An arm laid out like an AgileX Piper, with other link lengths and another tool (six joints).
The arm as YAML. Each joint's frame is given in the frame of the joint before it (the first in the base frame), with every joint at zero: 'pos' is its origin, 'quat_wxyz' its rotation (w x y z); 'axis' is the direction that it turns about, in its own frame. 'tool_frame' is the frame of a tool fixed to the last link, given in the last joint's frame.
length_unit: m
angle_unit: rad
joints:
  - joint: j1
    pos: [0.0, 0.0, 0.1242]
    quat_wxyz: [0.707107, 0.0, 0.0, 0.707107]
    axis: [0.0, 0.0, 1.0]
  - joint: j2
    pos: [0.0, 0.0, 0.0]
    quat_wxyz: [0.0, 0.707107, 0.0, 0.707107]
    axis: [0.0, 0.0, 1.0]
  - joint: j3
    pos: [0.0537, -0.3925, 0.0]
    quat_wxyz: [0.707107, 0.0, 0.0, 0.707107]
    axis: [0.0, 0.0, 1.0]
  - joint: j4
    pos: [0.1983, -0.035, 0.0]
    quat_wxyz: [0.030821, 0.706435, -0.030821, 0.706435]
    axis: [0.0, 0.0, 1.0]
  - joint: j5
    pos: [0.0, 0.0, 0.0]
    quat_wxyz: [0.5, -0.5, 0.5, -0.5]
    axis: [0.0, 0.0, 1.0]
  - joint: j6
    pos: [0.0, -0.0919, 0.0]
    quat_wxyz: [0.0, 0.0, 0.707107, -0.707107]
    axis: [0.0, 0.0, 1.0]
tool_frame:
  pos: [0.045, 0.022, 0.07]
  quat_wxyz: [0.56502, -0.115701, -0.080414, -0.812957]
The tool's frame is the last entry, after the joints.
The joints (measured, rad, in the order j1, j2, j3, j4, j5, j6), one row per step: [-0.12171 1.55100 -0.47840 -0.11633 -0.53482 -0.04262]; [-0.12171 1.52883 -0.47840 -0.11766 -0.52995 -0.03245]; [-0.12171 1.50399 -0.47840 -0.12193 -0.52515 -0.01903]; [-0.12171 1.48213 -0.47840 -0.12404 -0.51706 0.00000]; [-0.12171 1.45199 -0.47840 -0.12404 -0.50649 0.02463]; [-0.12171 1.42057 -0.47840 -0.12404 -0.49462 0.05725]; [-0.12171 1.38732 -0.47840 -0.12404 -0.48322 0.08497]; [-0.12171 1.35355 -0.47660 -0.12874 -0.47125 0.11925]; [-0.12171 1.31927 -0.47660 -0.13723 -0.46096 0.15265]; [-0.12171 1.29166 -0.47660 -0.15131 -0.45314 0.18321]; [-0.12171 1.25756 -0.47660 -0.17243 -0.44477 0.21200]
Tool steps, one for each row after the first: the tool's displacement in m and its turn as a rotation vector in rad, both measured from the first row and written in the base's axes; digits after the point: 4 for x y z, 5 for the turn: [-0.0049 0.0002 0.0065 0.00586 -0.01757 -0.00359]; [-0.0104 0.0007 0.0137 0.01271 -0.03781 -0.00599]; [-0.0156 0.0006 0.0192 0.02634 -0.05225 -0.01263]; [-0.0229 0.0002 0.0266 0.04553 -0.07292 -0.02308]; [-0.0309 -0.0006 0.0338 0.07213 -0.09402 -0.03640]; [-0.0395 -0.0010 0.0415 0.09433 -0.11720 -0.04711]; [-0.0486 -0.0011 0.0482 0.11991 -0.13839 -0.05641]; [-0.0577 -0.0007 0.0556 0.14211 -0.16302 -0.06166]; [-0.0650 0.0003 0.0614 0.15850 -0.18252 -0.06156]; [-0.0740 0.0023 0.0687 0.16762 -0.20678 -0.05516]
